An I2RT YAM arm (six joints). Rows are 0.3 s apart.
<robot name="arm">
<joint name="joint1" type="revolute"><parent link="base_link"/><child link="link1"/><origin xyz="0 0 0.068" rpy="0 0 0"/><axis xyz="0 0 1"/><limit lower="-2.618" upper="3.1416"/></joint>
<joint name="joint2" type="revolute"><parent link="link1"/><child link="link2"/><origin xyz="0.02 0.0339 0.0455" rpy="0 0 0"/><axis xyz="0 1 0"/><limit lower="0" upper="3.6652"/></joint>
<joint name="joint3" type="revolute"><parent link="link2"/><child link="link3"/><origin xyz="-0.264 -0.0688 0" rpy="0 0 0"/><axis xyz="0 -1 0"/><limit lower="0" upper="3.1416"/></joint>
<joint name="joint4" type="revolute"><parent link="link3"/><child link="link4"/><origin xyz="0.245 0.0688 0.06" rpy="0 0 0"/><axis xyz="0 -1 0"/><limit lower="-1.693" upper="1.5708"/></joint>
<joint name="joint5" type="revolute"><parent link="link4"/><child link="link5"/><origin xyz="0.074 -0.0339 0.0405" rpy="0 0 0"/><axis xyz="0 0 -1"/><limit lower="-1.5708" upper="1.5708"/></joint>
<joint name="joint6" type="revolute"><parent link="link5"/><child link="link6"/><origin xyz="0.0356 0 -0.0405" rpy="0 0 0"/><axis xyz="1 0 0"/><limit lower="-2.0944" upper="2.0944"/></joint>
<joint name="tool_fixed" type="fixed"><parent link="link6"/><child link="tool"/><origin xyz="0 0 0" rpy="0 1.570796 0"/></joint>
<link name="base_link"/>
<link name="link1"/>
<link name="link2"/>
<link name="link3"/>
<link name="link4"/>
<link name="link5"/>
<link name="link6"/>
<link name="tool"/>
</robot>
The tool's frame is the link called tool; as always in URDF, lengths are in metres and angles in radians.
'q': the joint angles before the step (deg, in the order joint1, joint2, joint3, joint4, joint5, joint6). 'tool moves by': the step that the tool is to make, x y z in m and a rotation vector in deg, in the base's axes. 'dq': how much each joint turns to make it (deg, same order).
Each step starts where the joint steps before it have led.
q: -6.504 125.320 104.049 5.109 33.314 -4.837
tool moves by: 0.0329 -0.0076 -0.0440 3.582 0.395 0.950
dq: -0.528 10.195 8.181 -0.622 -2.465 3.428
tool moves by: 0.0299 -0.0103 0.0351 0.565 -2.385 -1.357
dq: -0.618 9.541 24.574 -13.373 0.436 1.227
